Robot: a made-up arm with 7 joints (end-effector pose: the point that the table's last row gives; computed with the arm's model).
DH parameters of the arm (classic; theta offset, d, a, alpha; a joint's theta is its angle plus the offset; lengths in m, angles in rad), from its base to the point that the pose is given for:
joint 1: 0 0.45 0 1.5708
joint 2: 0 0.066 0 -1.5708
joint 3: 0 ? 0.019 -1.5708
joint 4: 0 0.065 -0.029 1.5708
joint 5: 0 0.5 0 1.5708
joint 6: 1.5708 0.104 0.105 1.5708
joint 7: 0 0.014 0 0
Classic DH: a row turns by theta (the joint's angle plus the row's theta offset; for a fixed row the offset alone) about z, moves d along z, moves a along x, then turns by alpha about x.
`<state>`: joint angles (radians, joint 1 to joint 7).
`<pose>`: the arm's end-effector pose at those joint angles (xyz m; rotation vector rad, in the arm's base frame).
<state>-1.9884 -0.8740 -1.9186 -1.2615 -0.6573 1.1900 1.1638</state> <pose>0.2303 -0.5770 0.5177 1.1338 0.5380 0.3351</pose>
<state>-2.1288 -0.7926 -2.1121 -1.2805 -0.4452 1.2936 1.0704</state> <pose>0.0888 -0.6054 0.4987 1.3773 0.4588 0.0662</pose>
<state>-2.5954 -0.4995 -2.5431 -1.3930 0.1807 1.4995 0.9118</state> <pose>-0.2971 -0.4964 0.5668 1.7541 -0.2171 -0.4769</pose>
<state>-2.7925 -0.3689 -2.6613 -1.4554 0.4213 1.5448 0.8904</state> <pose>-0.3996 -0.3915 0.6220 1.7049 -0.5811 -0.6055</pose>
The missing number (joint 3, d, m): 0.366
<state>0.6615 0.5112 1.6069 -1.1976 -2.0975 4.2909 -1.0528</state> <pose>0.1599 -0.5367 0.7659 -1.1190 -1.5213 0.0153</pose>
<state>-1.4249 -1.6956 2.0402 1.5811 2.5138 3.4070 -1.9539</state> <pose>0.2845 -0.3416 0.7325 -2.0532 0.7143 0.5408</pose>
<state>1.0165 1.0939 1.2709 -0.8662 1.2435 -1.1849 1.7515</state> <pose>-0.1390 -0.8510 0.6183 -0.5491 -1.9538 -0.9493</pose>
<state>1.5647 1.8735 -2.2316 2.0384 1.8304 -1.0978 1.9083</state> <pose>0.5572 -0.0405 0.2879 0.1867 -1.0416 1.7964</pose>
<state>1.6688 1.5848 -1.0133 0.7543 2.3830 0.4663 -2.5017</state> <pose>0.4836 -0.7179 0.7919 0.9132 1.2243 -2.3521</pose>
